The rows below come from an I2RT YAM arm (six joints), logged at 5 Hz.
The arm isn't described. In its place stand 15 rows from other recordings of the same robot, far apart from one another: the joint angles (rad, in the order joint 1, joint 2, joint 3, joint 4, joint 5, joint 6), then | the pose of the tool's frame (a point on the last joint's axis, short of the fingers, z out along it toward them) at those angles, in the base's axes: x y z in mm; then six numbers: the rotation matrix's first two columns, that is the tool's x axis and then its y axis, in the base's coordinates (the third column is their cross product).
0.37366, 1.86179, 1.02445, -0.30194, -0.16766, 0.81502 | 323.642, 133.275, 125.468, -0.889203, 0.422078, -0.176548, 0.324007, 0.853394, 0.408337
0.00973, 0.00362, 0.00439, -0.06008, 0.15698, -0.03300 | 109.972, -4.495, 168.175, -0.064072, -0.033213, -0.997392, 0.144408, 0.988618, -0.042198
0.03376, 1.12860, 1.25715, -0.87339, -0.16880, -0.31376 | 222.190, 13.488, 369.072, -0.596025, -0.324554, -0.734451, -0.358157, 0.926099, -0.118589
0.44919, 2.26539, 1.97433, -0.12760, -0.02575, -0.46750 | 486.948, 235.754, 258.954, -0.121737, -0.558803, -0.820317, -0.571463, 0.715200, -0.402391
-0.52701, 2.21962, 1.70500, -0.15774, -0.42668, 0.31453 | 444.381, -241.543, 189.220, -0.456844, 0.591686, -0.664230, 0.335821, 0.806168, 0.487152
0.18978, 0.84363, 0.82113, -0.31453, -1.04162, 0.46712 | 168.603, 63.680, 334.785, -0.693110, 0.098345, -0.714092, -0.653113, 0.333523, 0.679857
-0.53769, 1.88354, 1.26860, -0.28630, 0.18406, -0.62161 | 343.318, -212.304, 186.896, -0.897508, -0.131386, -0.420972, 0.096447, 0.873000, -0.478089
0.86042, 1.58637, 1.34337, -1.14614, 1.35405, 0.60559 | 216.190, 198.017, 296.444, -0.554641, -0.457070, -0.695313, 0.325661, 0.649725, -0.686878
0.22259, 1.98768, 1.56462, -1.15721, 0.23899, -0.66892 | 366.537, 74.322, 200.433, -0.630738, -0.760515, 0.154226, -0.774788, 0.606109, -0.179823
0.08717, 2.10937, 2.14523, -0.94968, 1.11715, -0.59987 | 453.887, 7.545, 337.925, -0.938300, -0.330348, -0.102289, -0.025427, 0.360889, -0.932262
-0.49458, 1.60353, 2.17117, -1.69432, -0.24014, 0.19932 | 223.718, -111.028, 461.627, -0.705570, 0.599009, -0.378629, 0.521120, 0.800664, 0.295588
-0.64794, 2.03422, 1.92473, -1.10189, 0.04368, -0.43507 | 339.232, -258.734, 279.961, -0.936146, 0.180521, -0.301733, 0.243322, 0.952079, -0.185312
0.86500, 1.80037, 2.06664, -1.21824, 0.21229, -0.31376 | 241.662, 271.996, 404.304, -0.297401, -0.814102, -0.498789, -0.795349, 0.500262, -0.342282
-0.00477, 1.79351, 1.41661, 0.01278, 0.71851, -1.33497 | 422.270, -25.448, 300.703, -0.684773, -0.728693, 0.009609, -0.201711, 0.176850, -0.963347
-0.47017, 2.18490, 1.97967, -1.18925, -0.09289, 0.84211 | 396.789, -197.936, 230.328, -0.258721, 0.964725, -0.048672, 0.945500, 0.263235, 0.191668
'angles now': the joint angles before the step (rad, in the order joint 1, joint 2, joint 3, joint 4, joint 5, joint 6). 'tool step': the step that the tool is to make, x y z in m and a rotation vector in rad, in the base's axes. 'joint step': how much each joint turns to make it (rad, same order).
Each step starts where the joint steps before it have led.
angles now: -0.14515, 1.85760, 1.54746, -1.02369, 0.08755, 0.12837
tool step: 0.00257, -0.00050, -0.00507, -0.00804, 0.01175, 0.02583
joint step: 0.00000, 0.01489, 0.00002, 0.00685, 0.00343, -0.02747
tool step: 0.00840, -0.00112, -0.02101, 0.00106, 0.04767, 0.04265
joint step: 0.00000, 0.05948, -0.00005, 0.01604, -0.00305, -0.04311
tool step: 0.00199, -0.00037, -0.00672, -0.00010, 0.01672, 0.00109
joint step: 0.00001, 0.01833, -0.00036, 0.00230, 0.00229, -0.00152
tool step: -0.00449, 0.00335, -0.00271, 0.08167, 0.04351, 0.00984
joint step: -0.00002, 0.00496, 0.00000, -0.04997, -0.07515, 0.00076
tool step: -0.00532, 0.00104, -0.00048, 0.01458, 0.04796, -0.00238
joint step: 0.00000, -0.00001, 0.00002, -0.04963, -0.00725, 0.00304
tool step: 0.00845, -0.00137, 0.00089, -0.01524, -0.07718, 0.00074
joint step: 0.00001, -0.00001, -0.00004, 0.07860, 0.00382, -0.00113
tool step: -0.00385, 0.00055, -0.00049, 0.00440, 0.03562, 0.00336
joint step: 0.00000, 0.00003, 0.00004, -0.03585, 0.00037, -0.00343
